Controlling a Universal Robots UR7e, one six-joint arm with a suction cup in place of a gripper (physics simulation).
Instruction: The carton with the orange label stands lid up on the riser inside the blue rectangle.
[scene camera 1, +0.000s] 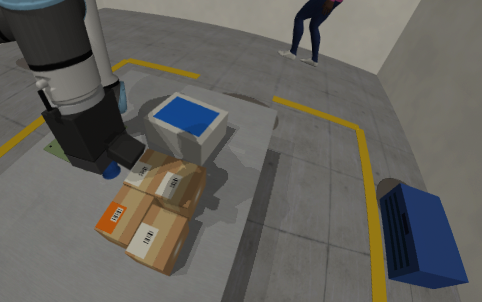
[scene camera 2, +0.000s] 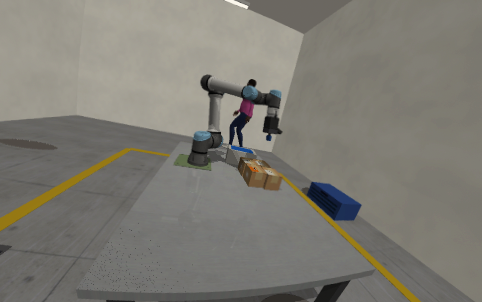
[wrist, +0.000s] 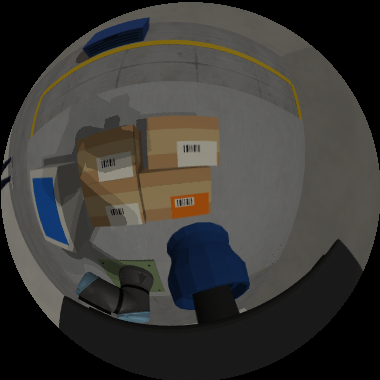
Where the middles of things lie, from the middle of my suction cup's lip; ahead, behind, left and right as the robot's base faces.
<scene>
My suction cup is 10 mm past the riser (scene camera 1: 189, 128), 400 mm to the right of it and 250 mm above it.
</scene>
